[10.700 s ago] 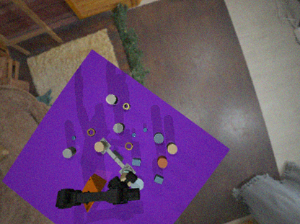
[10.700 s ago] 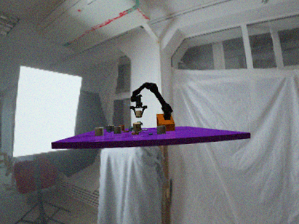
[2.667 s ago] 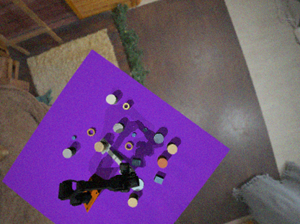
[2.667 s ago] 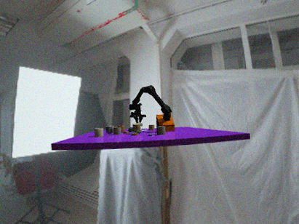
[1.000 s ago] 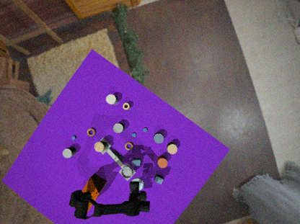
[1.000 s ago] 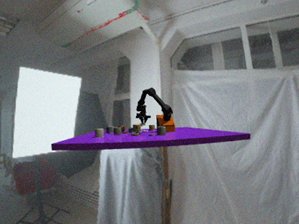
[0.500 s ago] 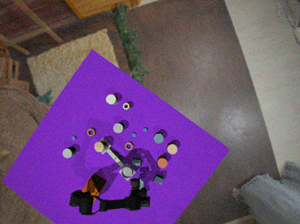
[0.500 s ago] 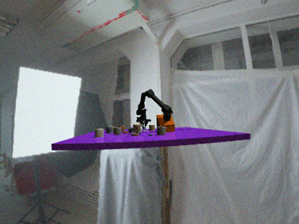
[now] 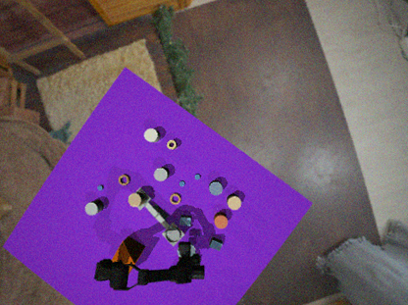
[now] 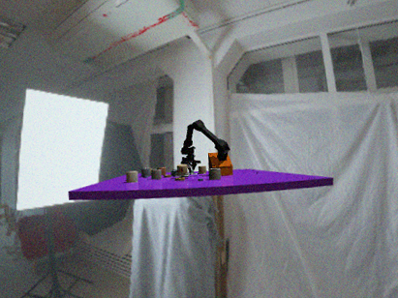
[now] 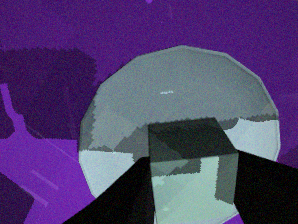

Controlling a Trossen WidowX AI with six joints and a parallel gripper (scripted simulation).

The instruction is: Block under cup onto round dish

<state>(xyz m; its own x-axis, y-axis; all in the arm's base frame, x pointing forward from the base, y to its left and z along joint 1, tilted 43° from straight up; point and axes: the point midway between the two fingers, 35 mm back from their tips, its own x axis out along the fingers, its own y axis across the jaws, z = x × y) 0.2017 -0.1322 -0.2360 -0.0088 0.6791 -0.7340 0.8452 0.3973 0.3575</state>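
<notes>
The pale round dish is 2 cm below my gripper tip. The rest, counted from my gripper tip: balance beam: 24 cm to the left, 10 cm ahead, 2 cm above.
</notes>
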